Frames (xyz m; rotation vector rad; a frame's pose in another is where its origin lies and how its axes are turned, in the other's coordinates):
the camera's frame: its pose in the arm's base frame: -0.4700 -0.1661 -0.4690 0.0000 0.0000 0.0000
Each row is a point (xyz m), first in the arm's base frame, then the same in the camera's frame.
Working: the arm's base frame: its pose in the camera's frame: 0.4700 0.1661 0.4690 0.0000 0.0000 0.0000

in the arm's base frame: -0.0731 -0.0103 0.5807
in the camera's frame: 0.3969 0.1558 1.0497
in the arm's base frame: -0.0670 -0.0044 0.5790
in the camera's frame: 0.4030 0.1617 1.0480
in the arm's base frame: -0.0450 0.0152 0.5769
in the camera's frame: 0.4250 0.1813 1.0459
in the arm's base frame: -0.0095 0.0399 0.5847
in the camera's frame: 0.4605 0.2060 1.0537
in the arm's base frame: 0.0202 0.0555 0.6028
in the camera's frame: 0.4902 0.2216 1.0718
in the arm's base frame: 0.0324 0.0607 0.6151
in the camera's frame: 0.5024 0.2268 1.0841
